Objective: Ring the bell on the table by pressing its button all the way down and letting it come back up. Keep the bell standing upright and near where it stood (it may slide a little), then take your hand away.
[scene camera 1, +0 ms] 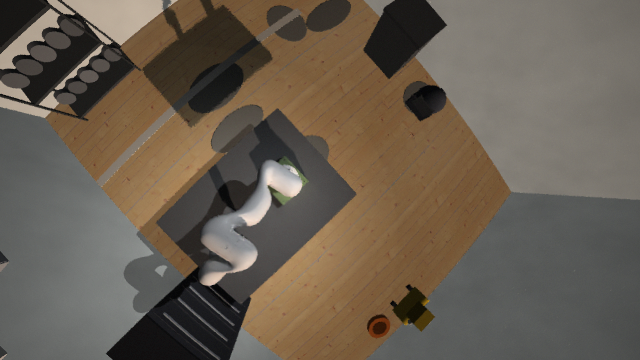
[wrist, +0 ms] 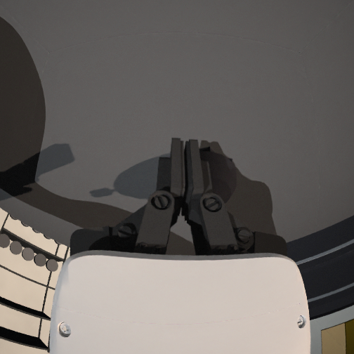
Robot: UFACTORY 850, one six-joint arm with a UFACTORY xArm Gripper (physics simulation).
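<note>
The bell's dark dome [wrist: 223, 175] shows in part in the wrist view, behind and just right of my right finger. The fingers and linkage hide the rest of it, and its button does not show. My gripper [wrist: 181, 154] is shut and empty, with both fingertips together above the dark table top [wrist: 175, 80] [scene camera 1: 315, 205]. The height gap between fingertips and bell cannot be told. In the scene view, the white arm [scene camera 1: 227, 245] hides the gripper and the bell.
The arm rises from a green base plate [scene camera 1: 283, 199] on the dark table. A black slatted unit [scene camera 1: 175, 320] stands by the table's lower-left edge. Farther off are a shelf rack with round items, a black box [scene camera 1: 402, 35], an orange pot [scene camera 1: 379, 326] and a yellow-black object [scene camera 1: 412, 306].
</note>
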